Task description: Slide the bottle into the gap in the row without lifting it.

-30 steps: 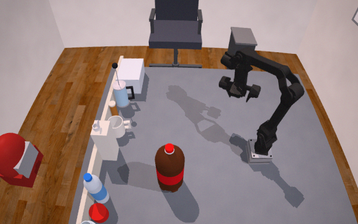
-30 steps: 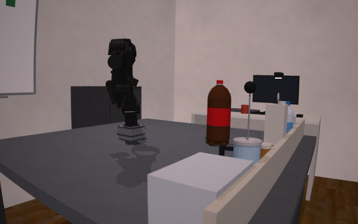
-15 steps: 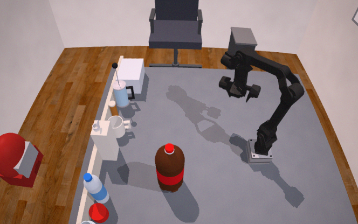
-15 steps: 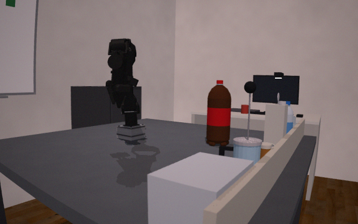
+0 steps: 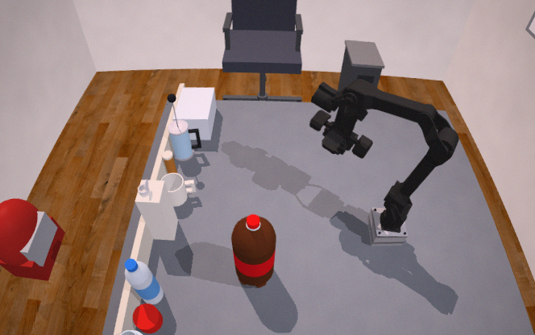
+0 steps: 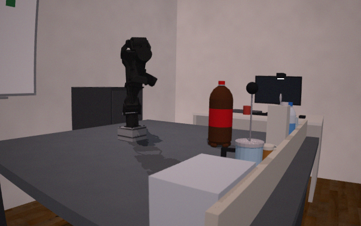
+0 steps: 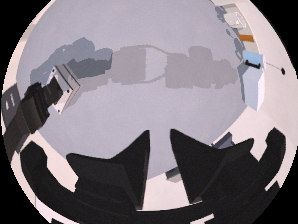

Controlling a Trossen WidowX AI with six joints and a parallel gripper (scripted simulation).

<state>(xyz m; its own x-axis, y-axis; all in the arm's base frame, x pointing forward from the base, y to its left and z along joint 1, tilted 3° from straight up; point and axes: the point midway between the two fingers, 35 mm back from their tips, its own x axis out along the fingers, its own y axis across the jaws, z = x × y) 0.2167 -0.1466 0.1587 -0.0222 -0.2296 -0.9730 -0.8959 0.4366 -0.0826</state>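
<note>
Right now my hand is 18 cm short of the brown cola bottle, 35 cm to the right of it and 8 cm above it. Also, from my hand: white mug (50 cm ahead, 14 cm to the left, 19 cm below); white box (55 cm ahead, 24 cm to the right, 18 cm below); blue french press (53 cm ahead, 7 cm to the right, 10 cm below).
</note>
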